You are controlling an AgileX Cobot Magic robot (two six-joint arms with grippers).
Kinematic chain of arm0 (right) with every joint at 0, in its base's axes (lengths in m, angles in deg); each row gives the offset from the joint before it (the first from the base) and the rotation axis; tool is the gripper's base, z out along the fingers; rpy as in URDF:
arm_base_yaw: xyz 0 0 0.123 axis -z
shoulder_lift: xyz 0 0 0 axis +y
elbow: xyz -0.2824 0 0.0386 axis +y
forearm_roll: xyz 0.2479 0 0.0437 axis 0.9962 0 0.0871
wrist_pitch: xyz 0 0 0 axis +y
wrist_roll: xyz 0.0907 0 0.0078 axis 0.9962 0 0.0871
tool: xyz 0 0 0 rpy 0 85 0
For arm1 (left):
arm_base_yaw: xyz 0 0 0.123 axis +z
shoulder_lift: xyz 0 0 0 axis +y
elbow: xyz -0.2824 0 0.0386 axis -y
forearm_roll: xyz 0.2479 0 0.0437 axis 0.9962 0 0.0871
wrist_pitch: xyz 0 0 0 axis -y
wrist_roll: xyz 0.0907 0 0.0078 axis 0.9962 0 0.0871
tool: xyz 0 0 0 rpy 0 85 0
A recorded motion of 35 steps. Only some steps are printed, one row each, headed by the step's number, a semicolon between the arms.
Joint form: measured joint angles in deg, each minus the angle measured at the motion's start. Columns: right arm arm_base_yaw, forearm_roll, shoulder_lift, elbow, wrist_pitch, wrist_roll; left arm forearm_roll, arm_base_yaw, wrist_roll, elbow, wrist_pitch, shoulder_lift.
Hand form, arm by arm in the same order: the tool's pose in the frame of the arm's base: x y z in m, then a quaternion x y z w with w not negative. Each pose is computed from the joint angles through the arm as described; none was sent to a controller.
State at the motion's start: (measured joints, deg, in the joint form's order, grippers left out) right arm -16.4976 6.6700 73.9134 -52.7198 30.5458 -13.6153; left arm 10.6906 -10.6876 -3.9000 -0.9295 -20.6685 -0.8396
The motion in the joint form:
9: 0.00 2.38 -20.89 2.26 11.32 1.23; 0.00 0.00 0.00 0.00 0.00 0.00
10: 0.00 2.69 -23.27 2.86 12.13 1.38; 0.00 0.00 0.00 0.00 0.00 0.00
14: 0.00 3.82 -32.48 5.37 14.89 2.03; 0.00 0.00 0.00 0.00 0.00 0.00
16: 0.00 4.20 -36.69 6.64 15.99 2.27; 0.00 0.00 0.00 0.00 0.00 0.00
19: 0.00 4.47 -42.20 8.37 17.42 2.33; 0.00 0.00 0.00 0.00 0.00 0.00
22: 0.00 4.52 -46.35 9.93 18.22 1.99; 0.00 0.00 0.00 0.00 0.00 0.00
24: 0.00 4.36 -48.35 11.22 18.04 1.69; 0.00 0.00 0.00 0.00 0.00 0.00
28: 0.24 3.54 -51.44 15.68 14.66 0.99; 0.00 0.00 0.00 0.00 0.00 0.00
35: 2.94 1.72 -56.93 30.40 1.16 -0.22; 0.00 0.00 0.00 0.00 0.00 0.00
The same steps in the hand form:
9: 0.1706 0.0605 0.3472 -0.19513 0.88053 0.08794 0.42291; 0.0528 -0.0039 0.1765 0.09657 0.78957 0.00190 0.60602
10: 0.1605 0.0580 0.3502 -0.19366 0.87691 0.09195 0.43019; 0.0528 -0.0039 0.1765 0.09657 0.78957 0.00190 0.60602
14: 0.1219 0.0484 0.3572 -0.18817 0.86145 0.10729 0.45934; 0.0528 -0.0039 0.1765 0.09657 0.78957 0.00190 0.60602
16: 0.1048 0.0440 0.3578 -0.18667 0.85370 0.11294 0.47286; 0.0528 -0.0039 0.1765 0.09657 0.78957 0.00190 0.60602
19: 0.0831 0.0382 0.3563 -0.18737 0.84304 0.11729 0.49033; 0.0528 -0.0039 0.1765 0.09657 0.78957 0.00190 0.60602
22: 0.0678 0.0340 0.3528 -0.19061 0.83417 0.11740 0.50403; 0.0528 -0.0039 0.1765 0.09657 0.78957 0.00190 0.60602
24: 0.0619 0.0320 0.3486 -0.19251 0.82976 0.11506 0.51108; 0.0528 -0.0039 0.1765 0.09657 0.78957 0.00190 0.60602
28: 0.0586 0.0290 0.3327 -0.19142 0.82123 0.10361 0.52745; 0.0528 -0.0039 0.1765 0.09657 0.78957 0.00190 0.60602
35: 0.0650 0.0229 0.2762 -0.16616 0.80735 0.06548 0.56240; 0.0528 -0.0039 0.1765 0.09657 0.78957 0.00190 0.60602

